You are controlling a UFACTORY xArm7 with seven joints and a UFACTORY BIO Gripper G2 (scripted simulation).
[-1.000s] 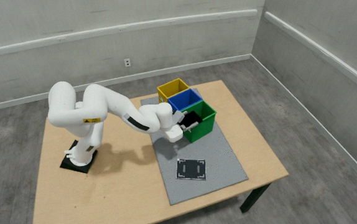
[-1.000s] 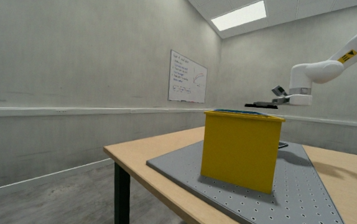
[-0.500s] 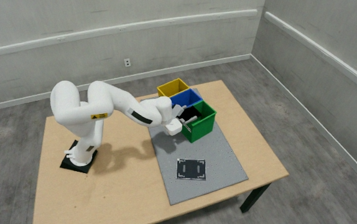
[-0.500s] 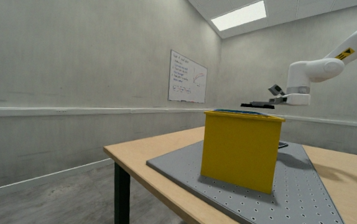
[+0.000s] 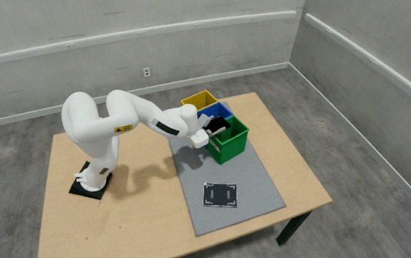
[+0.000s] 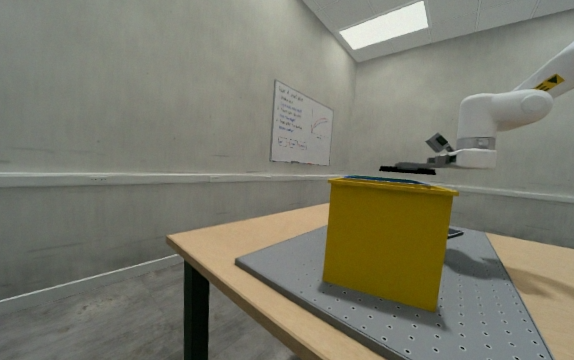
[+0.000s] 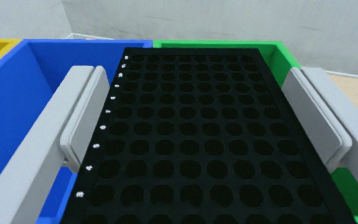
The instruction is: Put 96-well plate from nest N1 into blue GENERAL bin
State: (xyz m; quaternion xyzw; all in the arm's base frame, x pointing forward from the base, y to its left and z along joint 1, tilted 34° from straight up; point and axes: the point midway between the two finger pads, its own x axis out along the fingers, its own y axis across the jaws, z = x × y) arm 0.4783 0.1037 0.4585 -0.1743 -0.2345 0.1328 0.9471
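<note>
The blue bin is 130 mm below my hand, 110 mm to the left of it and 40 mm ahead of it. The rest, counted from my hand: green bin: 130 mm below, 60 mm ahead, 20 mm to the right; then yellow bin: 240 mm to the left, 130 mm below, 10 mm ahead; then black 96-well plate: 10 mm below.
</note>
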